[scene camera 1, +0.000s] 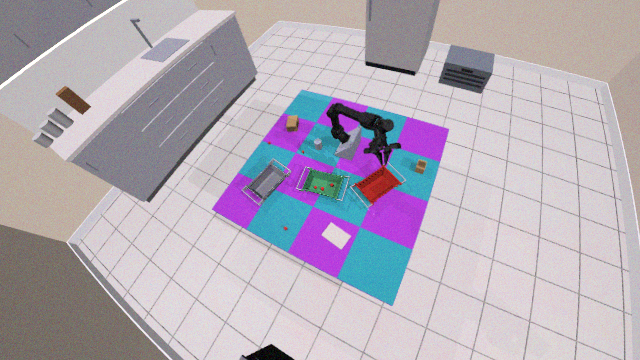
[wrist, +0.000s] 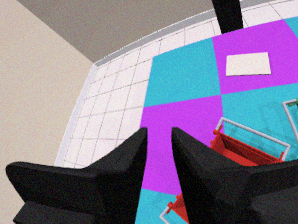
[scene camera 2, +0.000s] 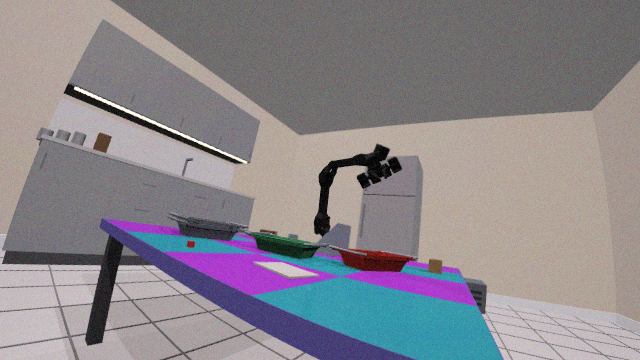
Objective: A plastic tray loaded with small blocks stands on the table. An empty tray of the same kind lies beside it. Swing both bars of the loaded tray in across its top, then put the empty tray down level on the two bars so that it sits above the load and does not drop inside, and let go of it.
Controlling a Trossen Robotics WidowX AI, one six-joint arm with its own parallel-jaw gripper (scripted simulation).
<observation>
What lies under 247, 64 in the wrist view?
A white flat plate.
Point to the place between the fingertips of the gripper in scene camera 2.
At 382, 179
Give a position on a red tray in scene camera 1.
379, 183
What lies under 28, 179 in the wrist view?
The gripper.
</observation>
